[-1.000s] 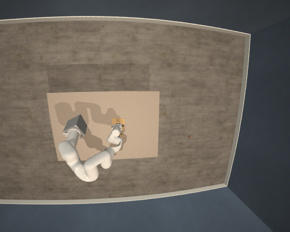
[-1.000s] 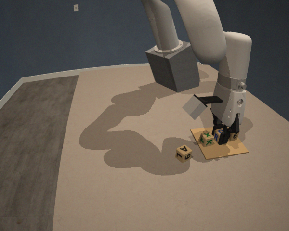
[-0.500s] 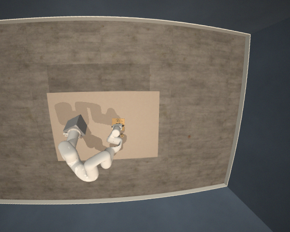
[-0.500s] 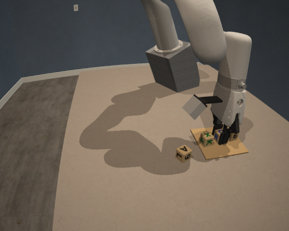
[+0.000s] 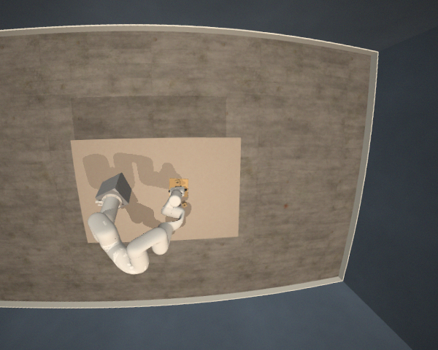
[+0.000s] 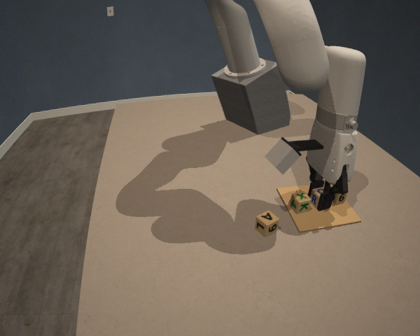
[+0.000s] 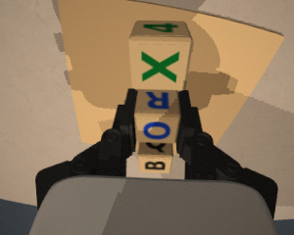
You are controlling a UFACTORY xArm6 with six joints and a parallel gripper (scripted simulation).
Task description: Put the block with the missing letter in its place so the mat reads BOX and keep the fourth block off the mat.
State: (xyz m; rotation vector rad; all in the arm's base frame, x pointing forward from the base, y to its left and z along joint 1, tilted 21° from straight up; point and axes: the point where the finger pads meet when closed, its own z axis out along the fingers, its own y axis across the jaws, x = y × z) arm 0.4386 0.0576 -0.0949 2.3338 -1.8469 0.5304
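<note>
Now: hand 20 mm above the orange mat.
</note>
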